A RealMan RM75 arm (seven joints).
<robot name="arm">
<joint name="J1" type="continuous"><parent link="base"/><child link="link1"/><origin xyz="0 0 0.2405" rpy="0 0 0"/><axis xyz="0 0 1"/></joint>
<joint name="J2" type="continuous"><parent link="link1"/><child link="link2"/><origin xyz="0 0 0" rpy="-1.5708 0 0"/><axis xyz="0 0 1"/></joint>
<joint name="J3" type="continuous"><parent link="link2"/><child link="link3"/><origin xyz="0 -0.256 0" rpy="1.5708 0 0"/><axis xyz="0 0 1"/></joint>
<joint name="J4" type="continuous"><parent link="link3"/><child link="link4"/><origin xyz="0 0 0" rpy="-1.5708 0 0"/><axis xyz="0 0 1"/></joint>
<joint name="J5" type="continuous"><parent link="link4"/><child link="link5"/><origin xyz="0 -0.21 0" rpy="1.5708 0 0"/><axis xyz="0 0 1"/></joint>
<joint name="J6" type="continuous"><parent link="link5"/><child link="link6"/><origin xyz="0 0 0" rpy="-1.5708 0 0"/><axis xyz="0 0 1"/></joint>
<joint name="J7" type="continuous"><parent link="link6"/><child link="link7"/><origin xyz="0 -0.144 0" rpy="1.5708 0 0"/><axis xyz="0 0 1"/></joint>
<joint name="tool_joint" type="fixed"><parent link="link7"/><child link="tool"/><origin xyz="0 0 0" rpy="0 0 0"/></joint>
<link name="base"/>
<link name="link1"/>
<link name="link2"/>
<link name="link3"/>
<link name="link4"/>
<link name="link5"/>
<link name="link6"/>
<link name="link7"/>
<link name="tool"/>
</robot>
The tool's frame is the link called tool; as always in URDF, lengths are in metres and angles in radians. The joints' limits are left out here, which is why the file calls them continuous.
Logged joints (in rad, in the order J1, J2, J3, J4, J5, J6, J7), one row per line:
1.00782 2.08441 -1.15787 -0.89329 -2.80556 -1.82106 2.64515
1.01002 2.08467 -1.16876 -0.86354 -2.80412 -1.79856 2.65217
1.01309 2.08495 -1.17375 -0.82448 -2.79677 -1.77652 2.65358
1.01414 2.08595 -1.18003 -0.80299 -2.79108 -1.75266 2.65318
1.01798 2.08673 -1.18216 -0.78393 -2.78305 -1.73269 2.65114
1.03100 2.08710 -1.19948 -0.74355 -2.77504 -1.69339 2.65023
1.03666 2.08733 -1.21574 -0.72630 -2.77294 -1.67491 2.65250
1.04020 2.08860 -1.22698 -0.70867 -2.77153 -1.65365 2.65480
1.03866 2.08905 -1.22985 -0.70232 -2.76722 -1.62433 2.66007
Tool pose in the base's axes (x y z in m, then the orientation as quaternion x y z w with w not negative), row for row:
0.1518 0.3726 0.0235 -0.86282 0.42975 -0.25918 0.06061
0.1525 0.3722 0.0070 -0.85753 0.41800 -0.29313 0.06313
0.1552 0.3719 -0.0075 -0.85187 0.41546 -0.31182 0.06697
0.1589 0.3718 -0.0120 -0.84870 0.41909 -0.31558 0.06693
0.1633 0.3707 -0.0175 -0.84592 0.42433 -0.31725 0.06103
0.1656 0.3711 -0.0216 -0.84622 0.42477 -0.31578 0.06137
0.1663 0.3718 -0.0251 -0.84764 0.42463 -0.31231 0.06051
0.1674 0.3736 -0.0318 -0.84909 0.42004 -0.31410 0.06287
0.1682 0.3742 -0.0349 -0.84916 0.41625 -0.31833 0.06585
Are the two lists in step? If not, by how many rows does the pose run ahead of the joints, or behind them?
The pose runs 2 rows behind the joints: the pose in row i belongs to the joints in row i - 2.
